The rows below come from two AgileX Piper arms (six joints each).
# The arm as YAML. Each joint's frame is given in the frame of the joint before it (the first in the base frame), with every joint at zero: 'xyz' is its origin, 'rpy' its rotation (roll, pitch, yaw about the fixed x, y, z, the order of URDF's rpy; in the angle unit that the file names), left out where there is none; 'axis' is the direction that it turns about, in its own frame. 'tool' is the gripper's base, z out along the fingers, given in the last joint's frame.
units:
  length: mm
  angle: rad
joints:
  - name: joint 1
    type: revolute
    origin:
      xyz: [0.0, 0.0, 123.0]
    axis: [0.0, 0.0, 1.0]
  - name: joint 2
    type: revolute
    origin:
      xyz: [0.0, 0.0, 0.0]
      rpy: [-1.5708, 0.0, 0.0]
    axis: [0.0, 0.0, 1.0]
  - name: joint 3
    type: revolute
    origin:
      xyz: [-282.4, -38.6, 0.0]
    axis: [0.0, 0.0, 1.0]
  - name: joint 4
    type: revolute
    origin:
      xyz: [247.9, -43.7, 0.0]
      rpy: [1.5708, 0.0, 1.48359]
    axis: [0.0, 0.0, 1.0]
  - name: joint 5
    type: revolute
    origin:
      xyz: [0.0, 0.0, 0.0]
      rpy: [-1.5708, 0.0, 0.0]
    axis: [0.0, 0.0, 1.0]
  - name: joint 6
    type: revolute
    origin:
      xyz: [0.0, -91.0, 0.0]
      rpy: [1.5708, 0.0, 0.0]
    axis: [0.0, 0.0, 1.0]
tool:
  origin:
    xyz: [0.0, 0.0, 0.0]
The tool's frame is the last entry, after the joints.
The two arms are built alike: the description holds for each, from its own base.
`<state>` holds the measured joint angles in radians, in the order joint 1, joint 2, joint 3, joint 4, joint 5, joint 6, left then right.
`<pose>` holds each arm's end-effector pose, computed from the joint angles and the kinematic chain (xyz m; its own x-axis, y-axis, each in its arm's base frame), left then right.
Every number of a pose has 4 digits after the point.
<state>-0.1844 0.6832 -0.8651 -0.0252 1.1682 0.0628 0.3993 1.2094 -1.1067 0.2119 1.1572 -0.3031</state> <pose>0.0958 -0.0200 0.3478 -0.7579 0.1952 -0.6225 0.2379 0.9712 0.0148 0.1983 0.1027 0.3368 -0.7293 -0.5369 -0.4242 -0.6232 0.7772 0.0877</pose>
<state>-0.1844 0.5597 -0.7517 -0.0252 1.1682 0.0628 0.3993 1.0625 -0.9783 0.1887 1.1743 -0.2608</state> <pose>0.0719 -0.0156 0.3252 -0.7517 0.1940 -0.6304 0.2378 0.9712 0.0154 0.1619 0.0854 0.3288 -0.7487 -0.5149 -0.4176 -0.5956 0.7990 0.0827</pose>
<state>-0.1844 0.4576 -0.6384 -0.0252 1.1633 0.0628 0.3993 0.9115 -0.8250 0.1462 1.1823 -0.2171</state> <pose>0.0553 -0.0124 0.2990 -0.7556 0.1946 -0.6255 0.2377 0.9712 0.0150 0.1268 0.0668 0.3087 -0.7705 -0.4979 -0.3980 -0.5639 0.8235 0.0614</pose>
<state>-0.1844 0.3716 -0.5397 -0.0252 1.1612 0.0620 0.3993 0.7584 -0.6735 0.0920 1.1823 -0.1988</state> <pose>0.0430 -0.0102 0.2745 -0.7623 0.1950 -0.6172 0.2372 0.9714 0.0139 0.0955 0.0487 0.2840 -0.7719 -0.5021 -0.3900 -0.5506 0.8346 0.0151</pose>
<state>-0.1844 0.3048 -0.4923 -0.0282 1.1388 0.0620 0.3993 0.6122 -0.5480 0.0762 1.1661 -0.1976</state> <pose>0.0356 -0.0090 0.2645 -0.7366 0.1884 -0.6496 0.2369 0.9714 0.0131 0.0703 0.0366 0.2620 -0.7571 -0.5000 -0.4205 -0.5486 0.8361 -0.0066</pose>
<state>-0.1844 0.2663 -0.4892 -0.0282 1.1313 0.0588 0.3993 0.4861 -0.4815 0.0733 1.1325 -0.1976</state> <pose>0.0308 -0.0081 0.2654 -0.7093 0.1799 -0.6816 0.2338 0.9722 0.0132 0.0545 0.0296 0.2529 -0.7183 -0.4825 -0.5012 -0.5449 0.8381 -0.0259</pose>
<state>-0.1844 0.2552 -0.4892 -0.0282 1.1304 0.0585 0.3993 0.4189 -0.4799 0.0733 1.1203 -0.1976</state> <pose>0.0293 -0.0078 0.2658 -0.7013 0.1780 -0.6903 0.2334 0.9723 0.0136 0.0472 0.0264 0.2569 -0.6805 -0.4657 -0.5657 -0.5418 0.8396 -0.0394</pose>
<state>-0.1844 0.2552 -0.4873 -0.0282 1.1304 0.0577 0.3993 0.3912 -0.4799 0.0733 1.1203 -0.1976</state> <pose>0.0294 -0.0078 0.2652 -0.7027 0.1775 -0.6889 0.2329 0.9724 0.0130 0.0437 0.0250 0.2583 -0.6658 -0.4595 -0.5879 -0.5408 0.8400 -0.0442</pose>
